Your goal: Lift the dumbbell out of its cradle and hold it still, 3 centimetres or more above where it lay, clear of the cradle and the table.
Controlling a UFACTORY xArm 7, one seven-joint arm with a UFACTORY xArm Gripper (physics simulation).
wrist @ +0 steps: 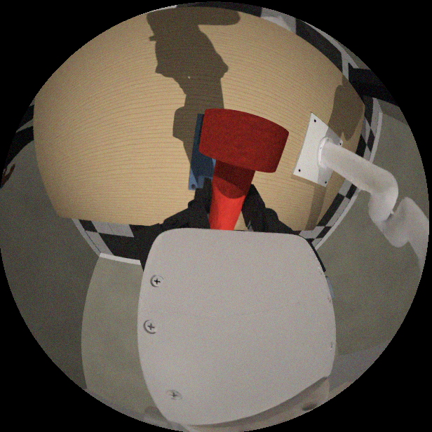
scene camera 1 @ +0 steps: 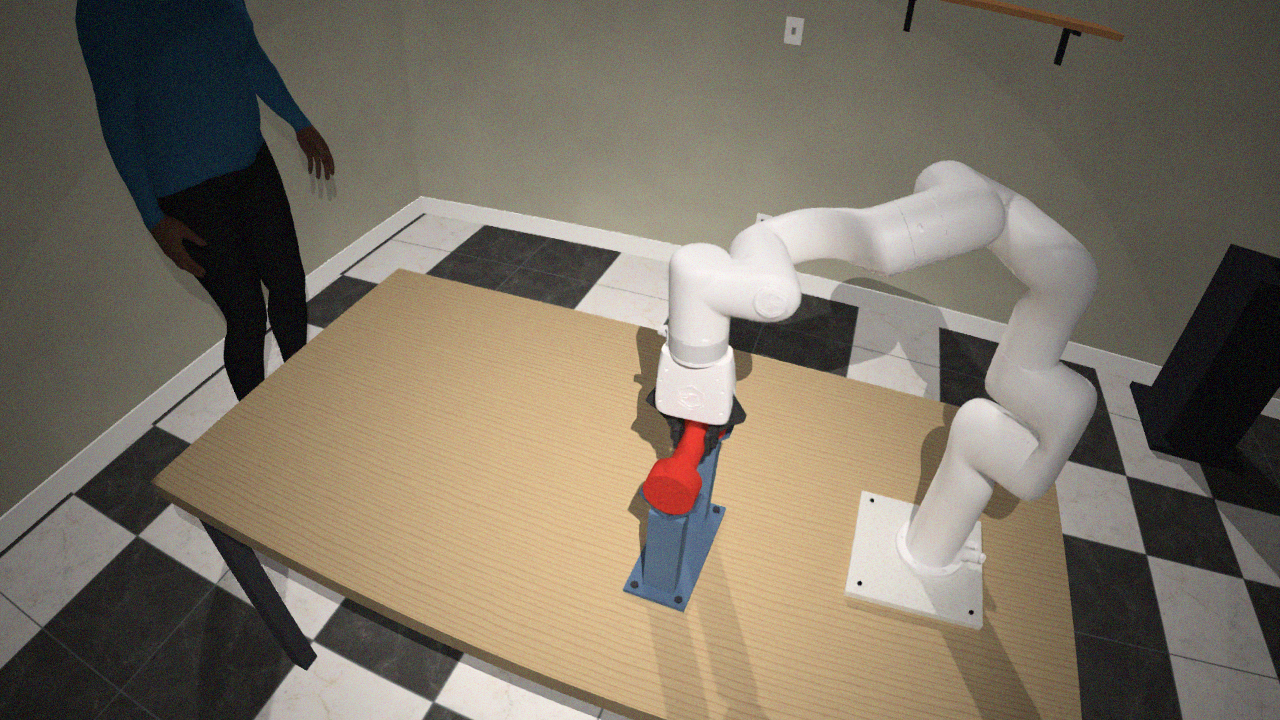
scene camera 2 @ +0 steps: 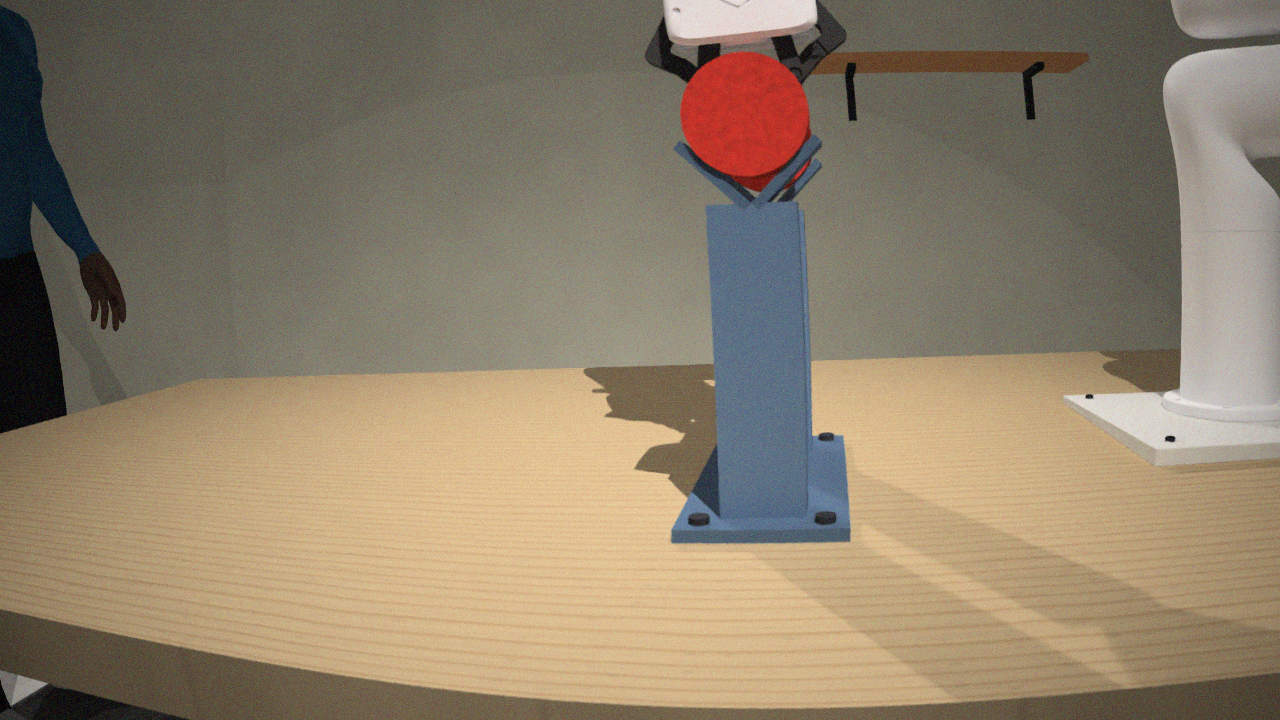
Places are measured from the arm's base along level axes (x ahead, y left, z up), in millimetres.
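Pixels of known places: gripper, fingertip midpoint: (scene camera 1: pixel 693 445); arm's base, link origin: (scene camera 1: pixel 928 549) (scene camera 2: pixel 1229 408).
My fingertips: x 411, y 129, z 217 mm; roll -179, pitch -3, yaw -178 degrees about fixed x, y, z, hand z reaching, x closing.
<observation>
Ahead of a thing's pixels: the offset from my fingertips to its top centre. Level surfaces: height alone.
The red dumbbell {0 mm ahead, 15 mm left, 43 mm up} (scene camera 1: pixel 673 485) (scene camera 2: pixel 744 113) (wrist: pixel 242 140) lies in the V-shaped arms at the top of the blue cradle {0 mm ahead, 16 mm left, 5 mm down} (scene camera 1: pixel 665 550) (scene camera 2: pixel 760 358) (wrist: pixel 202 162). In scene camera 2 its near round head sits low between the V arms. My gripper (scene camera 1: pixel 696 437) (wrist: pixel 226 191) points down over the handle and is shut on it, with a black finger against each side. In scene camera 2 the fingertips are hidden behind the near head. The far head is mostly hidden under the gripper in scene camera 1.
The cradle's bolted base stands on the wooden table {227 mm down} (scene camera 1: pixel 501 429) (scene camera 2: pixel 358 501) (wrist: pixel 100 125). The arm's white base plate (scene camera 1: pixel 881 573) (scene camera 2: pixel 1127 429) (wrist: pixel 305 160) is to the right of the cradle. A person (scene camera 1: pixel 179 116) (scene camera 2: pixel 26 179) stands beyond the table's left end.
</observation>
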